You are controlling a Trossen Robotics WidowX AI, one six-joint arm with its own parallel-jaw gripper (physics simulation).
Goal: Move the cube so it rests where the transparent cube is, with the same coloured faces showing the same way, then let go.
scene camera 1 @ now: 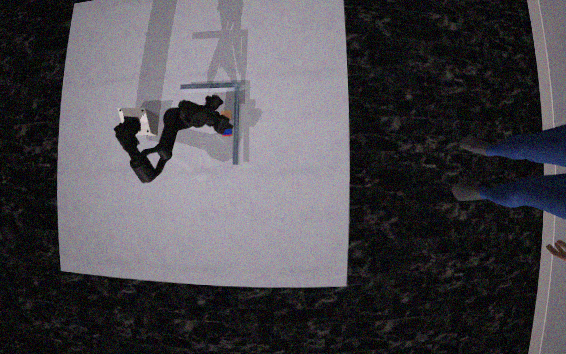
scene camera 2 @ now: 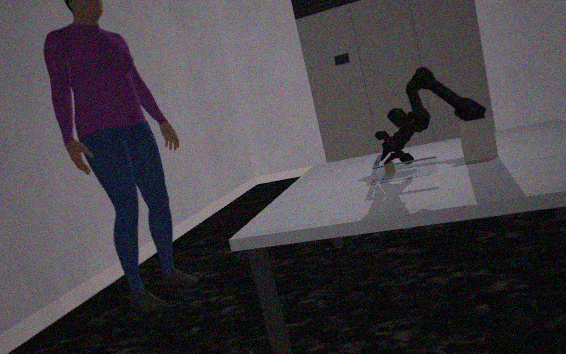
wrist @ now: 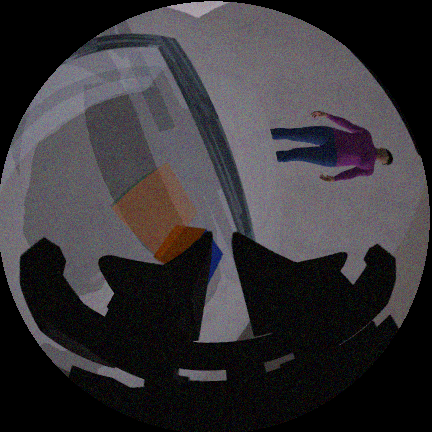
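Observation:
The cube is on the table, partly hidden by my gripper. A blue face and a thin red edge show in scene camera 1; orange and blue faces show in the wrist view. The transparent cube, pale orange with a thin green edge, is right beside it and seems to overlap it in the wrist view. My gripper is low over the cube, its fingers slightly open with a narrow gap between the tips. The left finger in the wrist view covers part of the cube; no cube shows in the gap.
A blue-grey bar runs close beside the cubes and meets a second bar at a corner. The arm's white base plate is on the table. A person stands beyond the table.

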